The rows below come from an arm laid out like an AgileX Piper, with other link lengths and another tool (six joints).
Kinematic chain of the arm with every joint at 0, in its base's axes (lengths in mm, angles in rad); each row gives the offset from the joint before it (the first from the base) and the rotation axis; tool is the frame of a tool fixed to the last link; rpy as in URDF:
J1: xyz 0 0 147.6 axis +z
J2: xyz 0 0 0 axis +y
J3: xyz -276.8 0 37.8 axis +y
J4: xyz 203.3 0 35.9 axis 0.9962 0 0.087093
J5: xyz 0 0 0 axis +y
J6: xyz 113.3 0 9.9 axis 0.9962 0 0.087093
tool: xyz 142.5 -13 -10.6 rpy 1.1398 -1.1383 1.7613
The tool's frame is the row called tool.
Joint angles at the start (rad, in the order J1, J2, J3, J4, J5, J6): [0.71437 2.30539 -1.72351 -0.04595 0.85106 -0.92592]
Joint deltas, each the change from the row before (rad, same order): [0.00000 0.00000 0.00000 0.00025 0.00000 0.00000]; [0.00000 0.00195 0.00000 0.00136 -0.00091 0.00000]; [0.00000 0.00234 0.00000 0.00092 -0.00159 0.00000]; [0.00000 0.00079 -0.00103 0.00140 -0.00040 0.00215]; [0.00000 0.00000 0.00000 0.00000 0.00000 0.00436]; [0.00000 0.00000 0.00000 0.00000 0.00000 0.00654]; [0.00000 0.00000 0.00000 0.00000 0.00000 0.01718]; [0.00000 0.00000 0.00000 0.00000 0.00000 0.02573]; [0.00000 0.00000 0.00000 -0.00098 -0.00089 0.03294]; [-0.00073 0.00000 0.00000 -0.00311 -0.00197 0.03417]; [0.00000 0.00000 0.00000 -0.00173 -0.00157 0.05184]
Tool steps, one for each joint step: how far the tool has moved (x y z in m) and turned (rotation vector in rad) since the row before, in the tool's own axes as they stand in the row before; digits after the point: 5 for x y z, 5 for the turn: [0.00005 -0.00002 0.00000 0.00004 0.00014 0.00020]; [0.00024 -0.00051 0.00074 0.00125 0.00062 0.00099]; [0.00018 -0.00045 0.00091 0.00090 0.00045 0.00064]; [0.00032 0.00010 0.00021 -0.00039 0.00045 0.00326]; [-0.00001 -0.00011 -0.00003 0.00000 -0.00096 0.00425]; [-0.00002 -0.00017 -0.00004 0.00000 -0.00144 0.00638]; [-0.00004 -0.00044 -0.00010 0.00000 -0.00378 0.01676]; [-0.00005 -0.00066 -0.00015 0.00000 -0.00566 0.02510]; [-0.00018 -0.00056 -0.00014 -0.00106 -0.00754 0.03140]; [-0.00080 -0.00011 -0.00007 -0.00264 -0.00891 0.03163]; [-0.00026 -0.00082 -0.00021 -0.00193 -0.01177 0.04931]
